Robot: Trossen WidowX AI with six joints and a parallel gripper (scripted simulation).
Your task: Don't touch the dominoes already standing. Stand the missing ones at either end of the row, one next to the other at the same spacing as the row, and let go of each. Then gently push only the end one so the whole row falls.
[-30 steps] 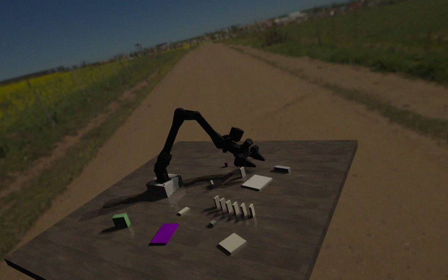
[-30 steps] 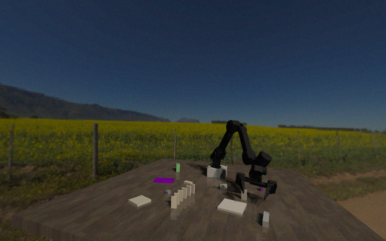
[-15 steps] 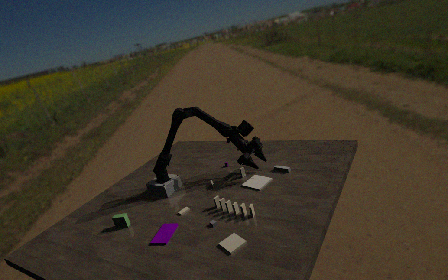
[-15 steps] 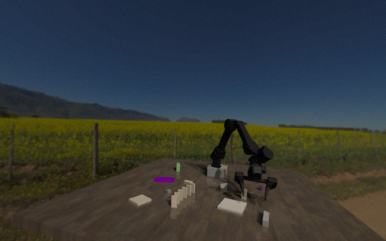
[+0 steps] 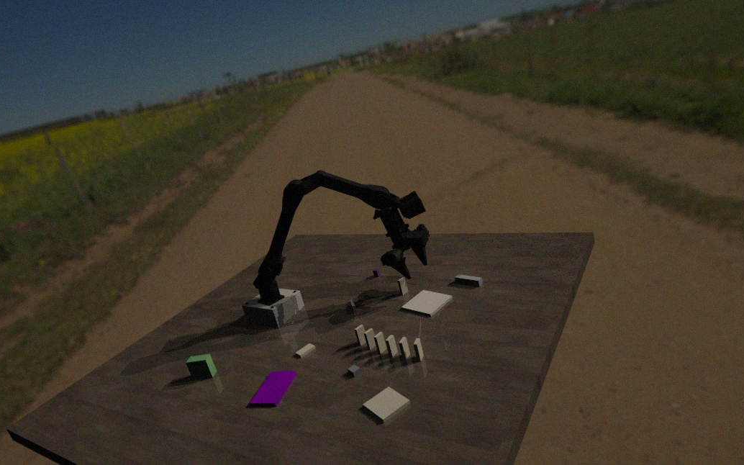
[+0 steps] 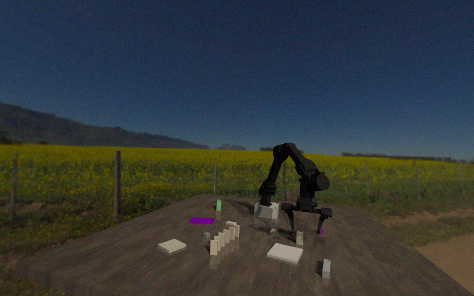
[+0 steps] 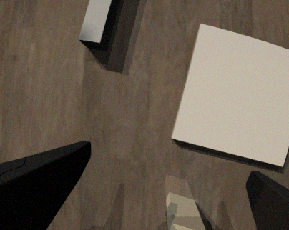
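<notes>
My gripper tip is 60 mm to the left of the white flat plate, 60 mm short of it and 60 mm above it. The rest, counted from my gripper tip: small purple cube: 220 mm behind, 60 mm below, 50 mm to the left; small grey cube: 400 mm to the right, 70 mm ahead, 60 mm below; purple flat tile: 530 mm to the right, 80 mm behind, 60 mm below.
</notes>
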